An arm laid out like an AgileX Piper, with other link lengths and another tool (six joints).
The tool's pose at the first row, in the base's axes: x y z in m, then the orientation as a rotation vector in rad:
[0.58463, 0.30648, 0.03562, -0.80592, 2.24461, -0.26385]
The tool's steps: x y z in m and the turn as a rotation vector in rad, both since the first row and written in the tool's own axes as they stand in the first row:
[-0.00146, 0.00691, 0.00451, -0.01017, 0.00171, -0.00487]
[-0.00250, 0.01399, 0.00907, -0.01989, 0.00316, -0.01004]
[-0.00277, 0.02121, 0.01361, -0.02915, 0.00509, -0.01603]
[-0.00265, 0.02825, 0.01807, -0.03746, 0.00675, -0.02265]
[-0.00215, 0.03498, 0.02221, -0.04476, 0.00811, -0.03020]
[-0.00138, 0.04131, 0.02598, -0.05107, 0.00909, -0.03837]
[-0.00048, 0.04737, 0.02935, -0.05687, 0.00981, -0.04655]
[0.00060, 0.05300, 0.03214, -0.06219, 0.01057, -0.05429]
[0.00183, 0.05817, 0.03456, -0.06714, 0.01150, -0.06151]
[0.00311, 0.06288, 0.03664, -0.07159, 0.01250, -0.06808]
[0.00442, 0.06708, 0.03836, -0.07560, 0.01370, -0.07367]
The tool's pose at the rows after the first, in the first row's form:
[0.58530, 0.31301, 0.03042, -0.81690, 2.24753, -0.25571]
[0.58570, 0.31942, 0.02487, -0.82799, 2.24992, -0.24807]
[0.58561, 0.32546, 0.01884, -0.83980, 2.25228, -0.24151]
[0.58533, 0.33112, 0.01273, -0.85182, 2.25384, -0.23617]
[0.58477, 0.33628, 0.00675, -0.86438, 2.25445, -0.23224]
[0.58399, 0.34094, 0.00104, -0.87710, 2.25415, -0.22952]
[0.58300, 0.34529, -0.00434, -0.88956, 2.25341, -0.22725]
[0.58170, 0.34916, -0.00924, -0.90127, 2.25269, -0.22532]
[0.58028, 0.35256, -0.01376, -0.91220, 2.25219, -0.22362]
[0.57882, 0.35556, -0.01789, -0.92212, 2.25183, -0.22220]
[0.57733, 0.35812, -0.02157, -0.93071, 2.25189, -0.22089]

